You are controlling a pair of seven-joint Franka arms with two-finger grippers.
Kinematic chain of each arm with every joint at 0, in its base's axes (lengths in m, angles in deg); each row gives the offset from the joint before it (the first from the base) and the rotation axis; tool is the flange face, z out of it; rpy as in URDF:
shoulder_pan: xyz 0 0 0.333 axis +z
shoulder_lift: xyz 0 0 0 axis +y
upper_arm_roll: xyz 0 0 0.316 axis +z
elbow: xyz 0.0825 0 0 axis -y
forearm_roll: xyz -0.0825 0 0.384 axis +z
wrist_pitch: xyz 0 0 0 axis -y
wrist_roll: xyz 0.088 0 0 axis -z
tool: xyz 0 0 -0.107 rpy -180 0 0
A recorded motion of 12 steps. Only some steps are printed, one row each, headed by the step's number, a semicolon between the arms.
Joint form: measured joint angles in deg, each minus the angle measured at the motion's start. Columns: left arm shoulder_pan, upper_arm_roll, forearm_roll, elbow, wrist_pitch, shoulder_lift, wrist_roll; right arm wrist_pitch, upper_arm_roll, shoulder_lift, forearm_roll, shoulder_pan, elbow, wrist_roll.
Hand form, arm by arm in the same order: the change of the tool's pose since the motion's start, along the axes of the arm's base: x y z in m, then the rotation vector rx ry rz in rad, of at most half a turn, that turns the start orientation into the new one. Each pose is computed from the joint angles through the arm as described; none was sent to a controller.
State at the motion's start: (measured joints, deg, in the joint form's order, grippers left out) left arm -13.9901 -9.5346 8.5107 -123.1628 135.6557 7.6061 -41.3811; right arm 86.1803 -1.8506 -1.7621 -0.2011 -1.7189 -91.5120 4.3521
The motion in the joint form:
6: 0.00 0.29 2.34 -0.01 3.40 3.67 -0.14; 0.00 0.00 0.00 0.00 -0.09 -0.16 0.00
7: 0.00 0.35 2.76 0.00 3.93 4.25 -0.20; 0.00 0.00 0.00 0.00 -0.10 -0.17 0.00
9: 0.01 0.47 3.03 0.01 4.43 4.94 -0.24; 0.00 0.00 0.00 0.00 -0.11 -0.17 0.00
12: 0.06 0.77 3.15 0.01 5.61 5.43 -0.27; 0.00 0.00 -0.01 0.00 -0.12 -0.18 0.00
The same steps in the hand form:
6: 0.0061 -0.0005 -0.0304 0.0141 -0.0018 -0.0259; -0.0001 -0.0008 -0.0013 0.0002 0.0028 -0.0016
7: 0.0070 -0.0005 -0.0351 0.0166 -0.0023 -0.0300; -0.0001 -0.0009 -0.0014 0.0002 0.0030 -0.0017
9: 0.0080 0.0002 -0.0411 0.0183 0.0002 -0.0314; -0.0002 -0.0010 -0.0014 0.0002 0.0030 -0.0019
12: 0.0108 0.0022 -0.0441 0.0123 -0.0100 -0.0285; -0.0002 -0.0011 -0.0014 0.0002 0.0030 -0.0021

